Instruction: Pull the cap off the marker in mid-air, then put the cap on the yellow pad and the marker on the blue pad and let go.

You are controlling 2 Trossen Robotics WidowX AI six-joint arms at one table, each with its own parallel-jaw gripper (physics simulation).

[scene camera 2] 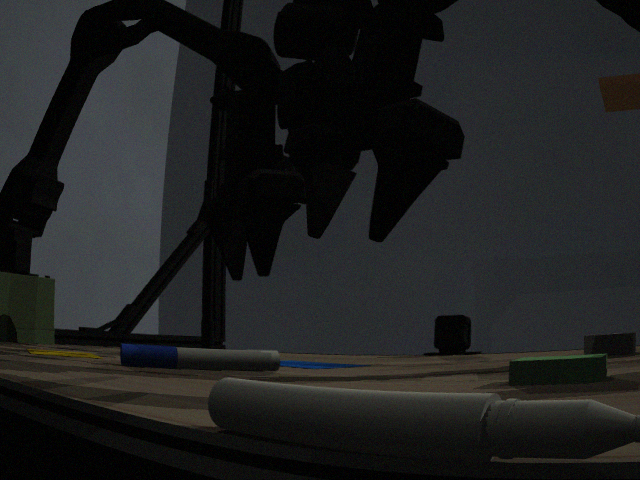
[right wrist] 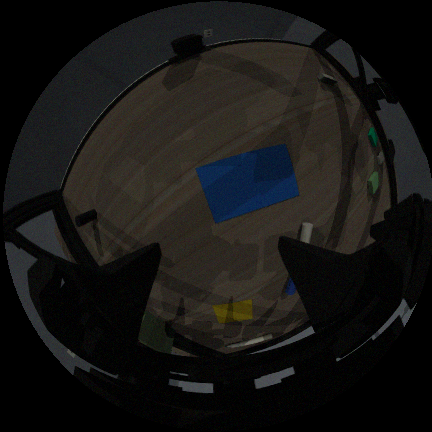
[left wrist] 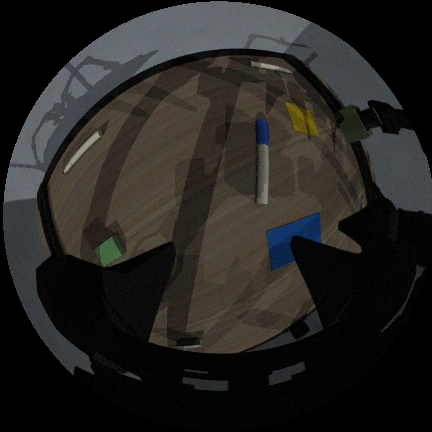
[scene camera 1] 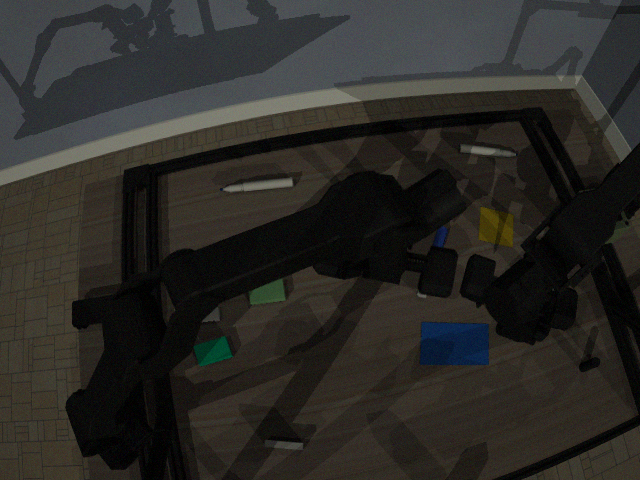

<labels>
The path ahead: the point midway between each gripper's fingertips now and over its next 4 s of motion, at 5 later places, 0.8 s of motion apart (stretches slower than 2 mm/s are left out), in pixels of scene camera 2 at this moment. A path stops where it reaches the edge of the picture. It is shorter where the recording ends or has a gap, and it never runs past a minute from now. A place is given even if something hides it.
My left gripper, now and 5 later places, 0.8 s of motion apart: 342,239; 444,112; 503,58; 489,58; 478,48; 473,43
My right gripper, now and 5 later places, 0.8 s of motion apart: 249,278; 214,281; 137,287; 142,295; 147,352; 147,311
</labels>
